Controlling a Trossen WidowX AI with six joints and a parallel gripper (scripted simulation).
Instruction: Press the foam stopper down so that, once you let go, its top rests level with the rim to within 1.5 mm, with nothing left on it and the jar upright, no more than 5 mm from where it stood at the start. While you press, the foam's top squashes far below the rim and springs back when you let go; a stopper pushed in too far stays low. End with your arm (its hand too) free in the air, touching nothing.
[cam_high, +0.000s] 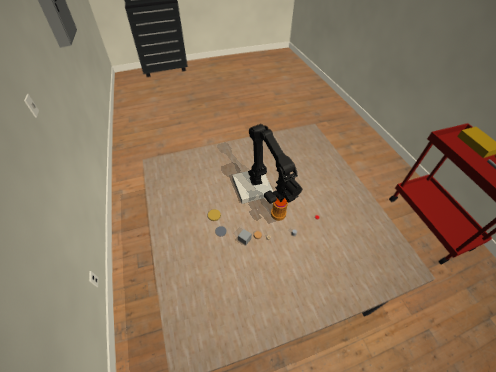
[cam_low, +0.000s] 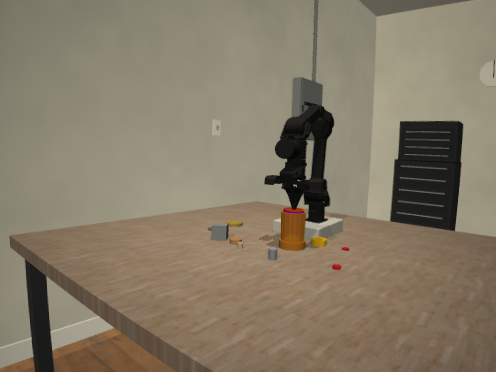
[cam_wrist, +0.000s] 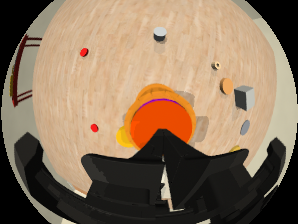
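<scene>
Right now the orange foam stopper is 5 cm below my hand. From my hand the other things lie so: small tan disc (15 cm to the right, 15 cm below, 10 cm ahead); yellow disc (15 cm below, 9 cm behind, 4 cm to the left); small grey cylinder (14 cm below, 14 cm ahead, 4 cm to the left).
</scene>
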